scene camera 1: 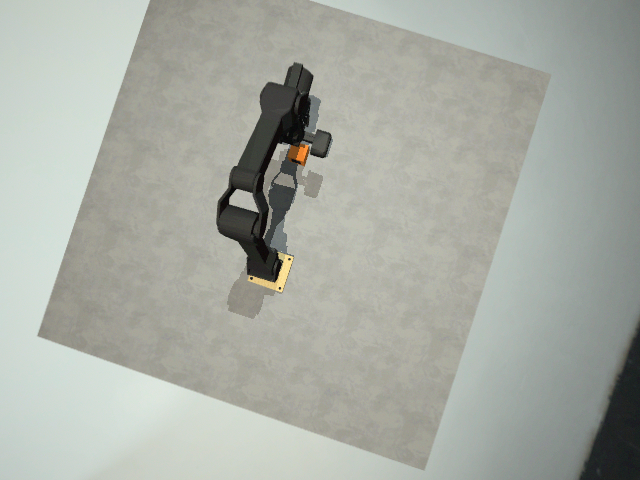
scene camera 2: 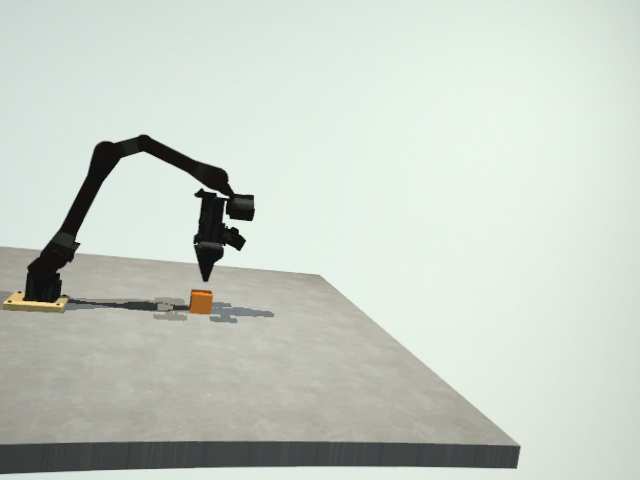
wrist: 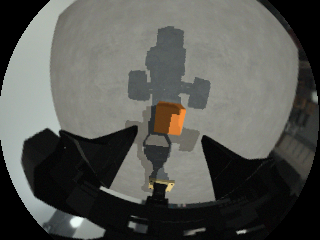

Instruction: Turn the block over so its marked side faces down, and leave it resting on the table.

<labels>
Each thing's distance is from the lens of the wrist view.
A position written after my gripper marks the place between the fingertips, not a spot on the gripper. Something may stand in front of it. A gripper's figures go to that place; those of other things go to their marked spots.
my gripper (wrist: 170, 134): 10 cm
orange block (wrist: 169, 117): 13 cm
</labels>
